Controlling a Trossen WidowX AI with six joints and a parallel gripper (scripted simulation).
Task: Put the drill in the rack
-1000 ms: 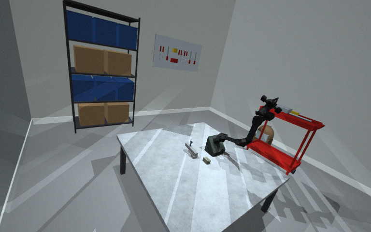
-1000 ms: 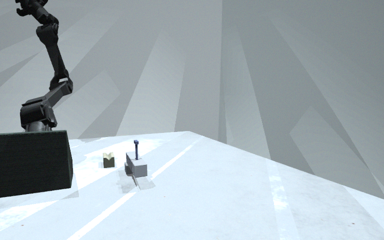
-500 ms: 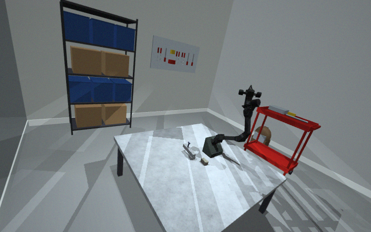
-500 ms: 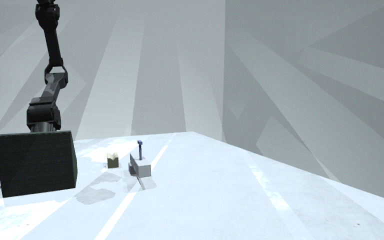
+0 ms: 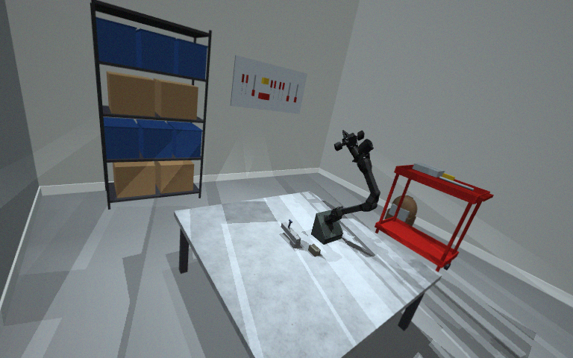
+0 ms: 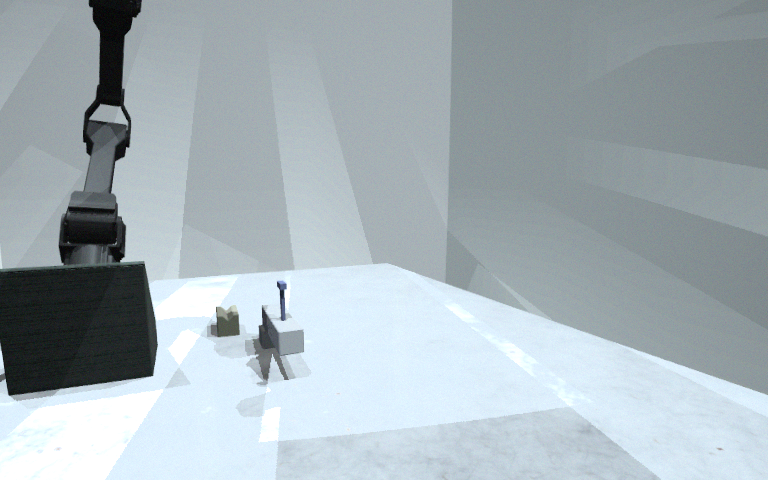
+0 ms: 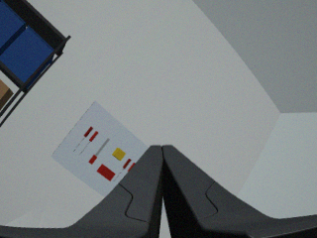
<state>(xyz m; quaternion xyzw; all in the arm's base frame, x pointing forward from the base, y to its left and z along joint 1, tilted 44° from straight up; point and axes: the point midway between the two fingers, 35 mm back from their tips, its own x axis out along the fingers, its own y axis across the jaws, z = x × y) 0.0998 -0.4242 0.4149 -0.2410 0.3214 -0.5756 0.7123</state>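
My gripper tip is 240 mm short of the grey holder block, 30 mm to the right of it and 700 mm above it. The rest, counted from my gripper tip: rack 160 mm ahead, 190 mm to the left, 730 mm below.
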